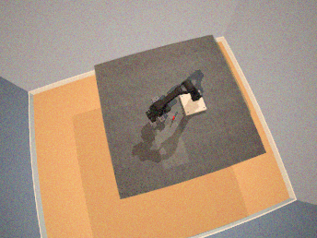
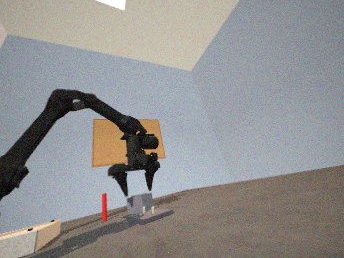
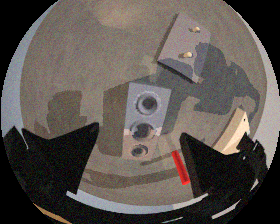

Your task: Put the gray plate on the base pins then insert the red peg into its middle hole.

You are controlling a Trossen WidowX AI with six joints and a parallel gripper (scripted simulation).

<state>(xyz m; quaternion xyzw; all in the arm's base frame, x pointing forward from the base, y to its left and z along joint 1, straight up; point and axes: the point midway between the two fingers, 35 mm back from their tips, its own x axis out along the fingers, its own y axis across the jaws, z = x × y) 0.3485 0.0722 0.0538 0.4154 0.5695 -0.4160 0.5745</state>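
Now: the gray plate 20 mm below my gripper tip. Also, from my gripper tip: red peg: 110 mm behind, 50 mm to the left, 20 mm below; base: 140 mm to the right, 50 mm below, 10 mm behind.
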